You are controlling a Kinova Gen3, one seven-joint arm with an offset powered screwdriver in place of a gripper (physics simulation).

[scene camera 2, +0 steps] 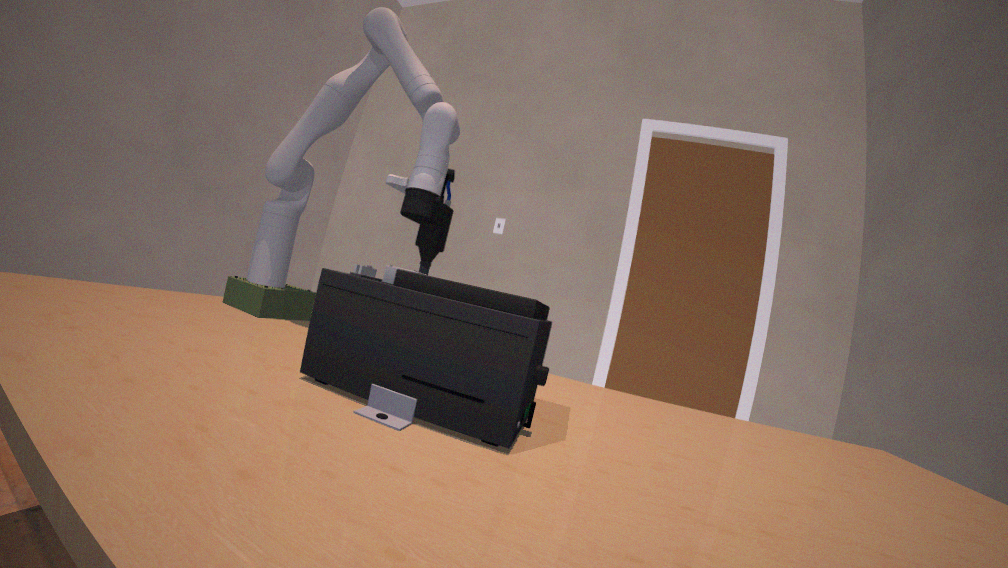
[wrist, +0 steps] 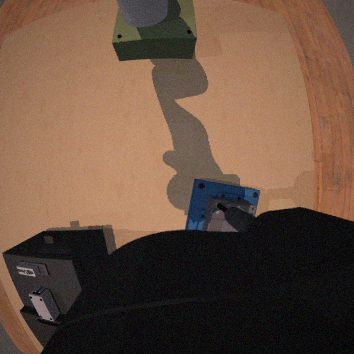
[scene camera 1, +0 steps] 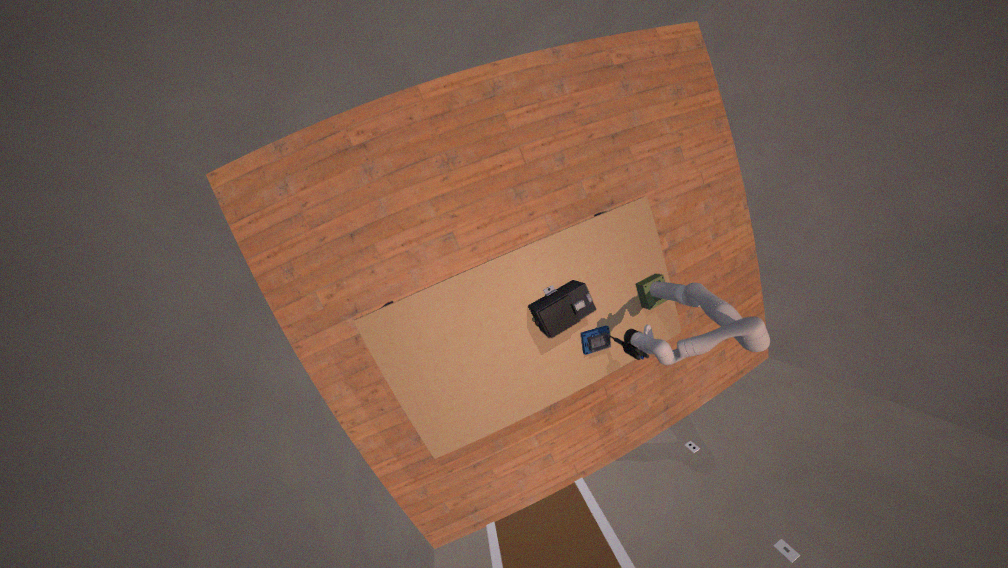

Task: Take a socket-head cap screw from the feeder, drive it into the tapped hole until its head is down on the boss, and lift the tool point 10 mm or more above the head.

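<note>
The black screw feeder (scene camera 1: 557, 313) (scene camera 2: 423, 345) (wrist: 60, 275) stands on the table. A blue fixture plate (scene camera 1: 586, 343) (wrist: 197, 207) lies beside it, with a grey block (scene camera 1: 598, 341) (wrist: 215, 222) on top; the feeder hides both in scene camera 2. My screwdriver (scene camera 1: 612, 337) (scene camera 2: 423, 269) (wrist: 221, 206) points down, its dark tip over the grey block in the wrist view. The gap between tip and block cannot be judged. No screw can be made out at the tip or on the block, and the tapped hole cannot be told apart. The tool has no fingers to read as open or shut.
The arm's green base block (scene camera 1: 644, 294) (scene camera 2: 243, 299) (wrist: 155, 49) stands at one end of the table (scene camera 1: 458, 352) (scene camera 2: 211, 458) (wrist: 75, 125). A small grey bracket (scene camera 1: 548, 289) (scene camera 2: 392, 403) sits at the feeder's foot. The arm's shadow falls between base and fixture.
</note>
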